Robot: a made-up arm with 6 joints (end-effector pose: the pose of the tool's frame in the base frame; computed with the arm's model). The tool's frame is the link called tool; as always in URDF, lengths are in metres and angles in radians. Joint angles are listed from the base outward.
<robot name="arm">
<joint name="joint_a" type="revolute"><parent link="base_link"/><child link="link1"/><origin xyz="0 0 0.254" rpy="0 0 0"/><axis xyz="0 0 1"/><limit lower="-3.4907" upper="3.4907"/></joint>
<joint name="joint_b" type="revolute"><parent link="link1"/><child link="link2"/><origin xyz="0 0 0" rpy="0 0 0"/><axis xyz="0 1 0"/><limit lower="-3.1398" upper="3.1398"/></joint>
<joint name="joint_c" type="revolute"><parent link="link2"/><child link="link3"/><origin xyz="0 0 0.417" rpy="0 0 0"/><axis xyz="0 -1 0"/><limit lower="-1.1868" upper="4.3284"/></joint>
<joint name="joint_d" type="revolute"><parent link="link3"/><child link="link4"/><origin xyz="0 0 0" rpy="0 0 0"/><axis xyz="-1 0 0"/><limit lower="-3.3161" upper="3.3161"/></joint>
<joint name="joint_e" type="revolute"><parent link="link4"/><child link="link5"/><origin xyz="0.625 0 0" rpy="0 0 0"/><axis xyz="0 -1 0"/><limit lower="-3.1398" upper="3.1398"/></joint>
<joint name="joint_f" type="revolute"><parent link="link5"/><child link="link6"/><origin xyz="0 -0.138 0" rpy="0 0 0"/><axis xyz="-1 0 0"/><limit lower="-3.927" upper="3.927"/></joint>
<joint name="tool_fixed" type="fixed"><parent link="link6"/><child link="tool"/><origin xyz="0 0 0" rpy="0 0 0"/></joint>
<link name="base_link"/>
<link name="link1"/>
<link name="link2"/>
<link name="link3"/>
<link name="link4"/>
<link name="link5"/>
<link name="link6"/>
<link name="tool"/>
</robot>
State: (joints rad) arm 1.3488 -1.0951 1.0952 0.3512 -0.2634 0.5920
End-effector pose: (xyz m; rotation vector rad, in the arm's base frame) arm -0.0436 -0.7818 0.9263 0.6377 -1.5984 0.0404
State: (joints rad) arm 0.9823 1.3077 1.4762 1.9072 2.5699 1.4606
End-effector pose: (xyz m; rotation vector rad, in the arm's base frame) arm 0.5155 0.8545 0.5957 -0.4971 2.7032 -0.3205
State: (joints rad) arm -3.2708 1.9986 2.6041 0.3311 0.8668 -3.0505
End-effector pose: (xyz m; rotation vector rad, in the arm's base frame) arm -0.8437 0.2412 0.4736 -0.1258 -1.6382 -0.5430
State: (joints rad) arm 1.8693 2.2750 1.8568 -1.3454 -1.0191 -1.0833
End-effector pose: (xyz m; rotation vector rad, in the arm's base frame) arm -0.2159 0.8065 -0.3927 0.1448 2.7143 0.2653
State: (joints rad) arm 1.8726 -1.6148 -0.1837 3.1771 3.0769 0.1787
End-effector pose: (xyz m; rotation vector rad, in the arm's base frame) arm -0.0352 -0.3510 0.8539 0.8293 1.3274 -0.9057
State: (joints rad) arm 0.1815 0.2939 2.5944 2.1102 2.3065 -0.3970
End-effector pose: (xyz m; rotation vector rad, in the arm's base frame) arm -0.3906 0.0004 1.0400 2.5216 1.2602 -0.1738
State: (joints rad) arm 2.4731 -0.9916 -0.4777 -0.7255 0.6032 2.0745
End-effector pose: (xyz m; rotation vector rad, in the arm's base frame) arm -0.1246 0.2300 0.7097 0.1375 -1.2592 1.1998
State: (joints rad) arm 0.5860 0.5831 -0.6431 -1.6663 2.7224 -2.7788
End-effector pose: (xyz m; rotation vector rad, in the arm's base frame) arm 0.2522 0.1832 -0.0326 1.7061 -1.6083 1.1392
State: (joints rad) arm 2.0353 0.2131 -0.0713 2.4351 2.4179 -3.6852
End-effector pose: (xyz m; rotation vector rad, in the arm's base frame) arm -0.4134 0.5906 0.5722 -2.1633 2.1125 0.4702
